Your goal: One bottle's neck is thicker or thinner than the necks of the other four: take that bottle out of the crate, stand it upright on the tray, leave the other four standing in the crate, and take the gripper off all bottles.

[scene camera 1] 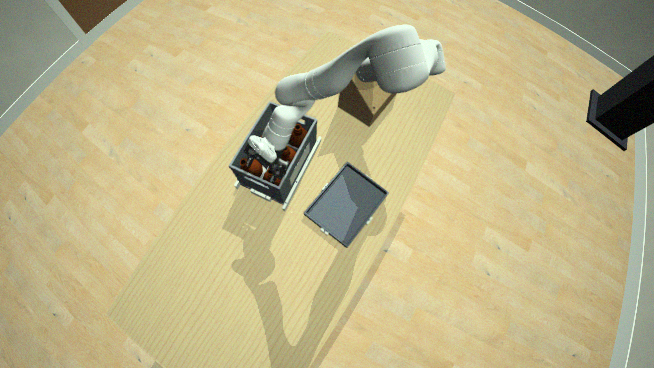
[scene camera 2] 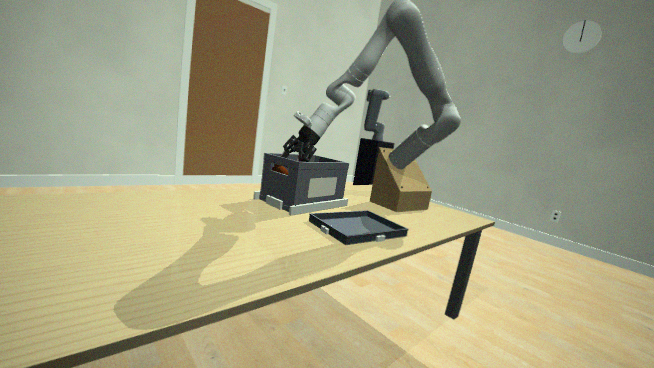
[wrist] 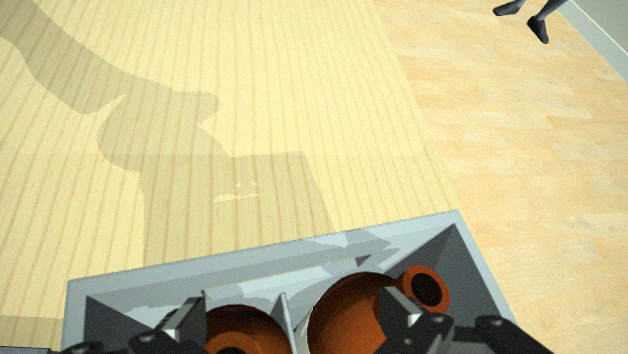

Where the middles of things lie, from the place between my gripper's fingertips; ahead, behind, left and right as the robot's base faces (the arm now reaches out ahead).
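I find the grey tray (scene camera 1: 346, 203) 14 cm below my hand, and it is also 12 cm behind the hand and 27 cm to the left of it.
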